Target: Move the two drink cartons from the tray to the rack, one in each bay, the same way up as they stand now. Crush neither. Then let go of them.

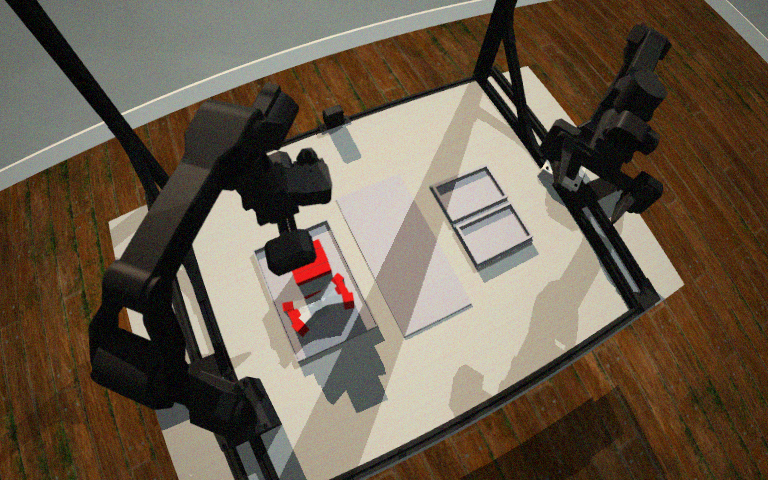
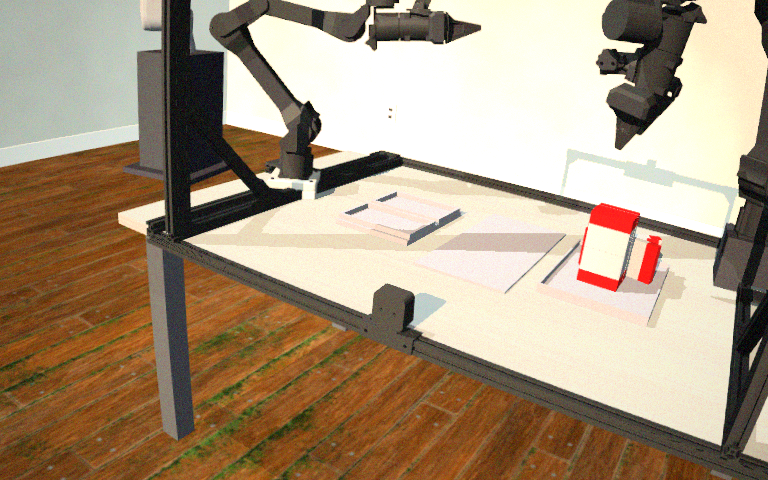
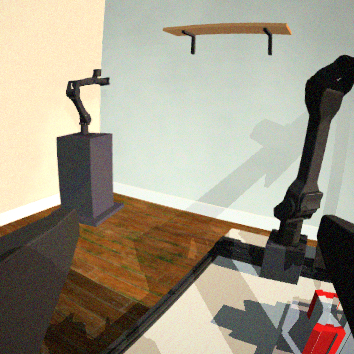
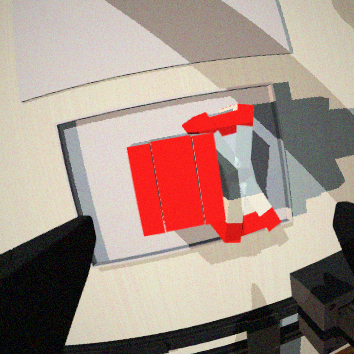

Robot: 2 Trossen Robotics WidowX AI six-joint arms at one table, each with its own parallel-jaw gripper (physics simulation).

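Places are measured from the left arm's base along level axes (x ahead, y left, z up), in centimetres.
Pixels of known places: left gripper, between the fingertips: [image 1: 585, 204] [image 2: 478, 27] [image 3: 203, 225]; right gripper, between the fingertips: [image 2: 628, 141] [image 4: 218, 222]; left arm's base, origin of its link: [image 2: 294, 175]; right arm's base, origin of its link: [image 1: 234, 413] [image 2: 754, 236] [image 3: 287, 239] [image 4: 353, 316].
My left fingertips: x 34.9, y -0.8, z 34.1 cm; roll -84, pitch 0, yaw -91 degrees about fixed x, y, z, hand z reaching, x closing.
Note:
For each thing: its top centre in the pictures, then the offset to it from my left fingertips. "pt": a spot on its surface instead.
- red-and-white carton, centre of its top: [image 4: 177, 184] [image 2: 616, 211] [image 1: 307, 260] dx +21.4, dy -33.6, dz -25.1 cm
- tray, centre of its top: [image 4: 181, 175] [image 2: 609, 272] [image 1: 312, 286] dx +23.2, dy -32.9, dz -36.1 cm
- second carton, centre of its top: [image 4: 239, 174] [image 2: 624, 233] [image 1: 317, 301] [image 3: 329, 309] dx +25.9, dy -28.9, dz -30.3 cm
- two-bay rack, centre of its top: [image 2: 402, 210] [image 1: 482, 210] dx -11.9, dy -11.6, dz -35.7 cm
- small black block, a spot on its surface: [image 2: 392, 307] [image 1: 329, 111] pt dx -13.8, dy -55.3, dz -33.9 cm
A red-and-white carton [image 1: 314, 263] [image 2: 606, 246] [image 4: 172, 185] stands upright in the tray [image 1: 338, 257] [image 2: 594, 306] [image 4: 105, 165], with red top and bottom bands. Next to it is a second carton [image 1: 344, 291] [image 2: 648, 260] [image 3: 324, 340] [image 4: 242, 175], with red parts at two opposite ends and a pale, strongly pinched-in middle; it looks misshapen. My right gripper [image 1: 291, 254] [image 2: 623, 144] [image 4: 218, 222] is open and empty, high above the tray. My left gripper [image 1: 618, 215] [image 2: 478, 27] [image 3: 203, 225] is open and empty, far from both cartons. The two-bay rack [image 1: 466, 246] [image 2: 390, 232] holds no carton.
A flat pale panel [image 1: 407, 249] [image 2: 487, 257] lies between tray and rack. A small black block [image 1: 333, 115] [image 2: 392, 307] is mounted on the table's edge rail. Dark frame posts rise at the table's sides.

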